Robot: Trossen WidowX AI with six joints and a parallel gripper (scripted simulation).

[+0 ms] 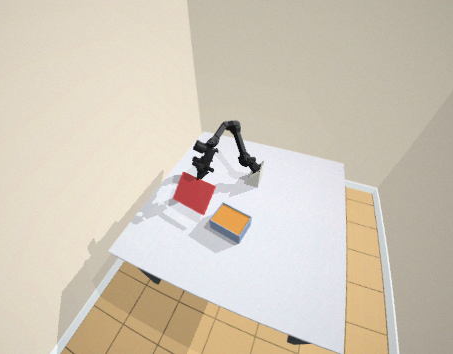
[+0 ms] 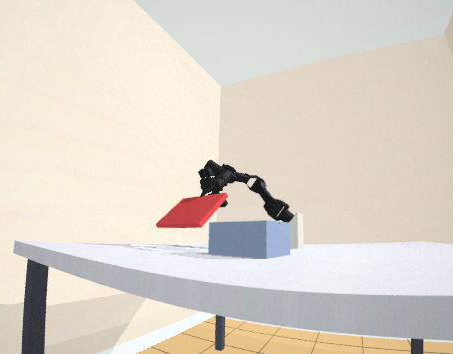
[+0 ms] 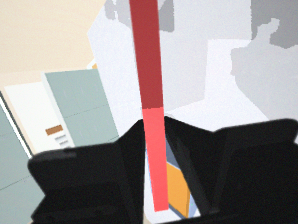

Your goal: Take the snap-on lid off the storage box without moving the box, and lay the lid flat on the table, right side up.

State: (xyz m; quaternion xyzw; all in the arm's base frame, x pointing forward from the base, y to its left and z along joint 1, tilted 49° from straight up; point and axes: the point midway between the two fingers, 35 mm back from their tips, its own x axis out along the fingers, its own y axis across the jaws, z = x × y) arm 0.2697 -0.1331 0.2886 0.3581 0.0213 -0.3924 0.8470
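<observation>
My gripper tip is now 60 mm short of the red lid, 50 mm above it and 10 mm to the left of it. Round my gripper tip: storage box 250 mm to the left, 150 mm below, 130 mm ahead.
</observation>
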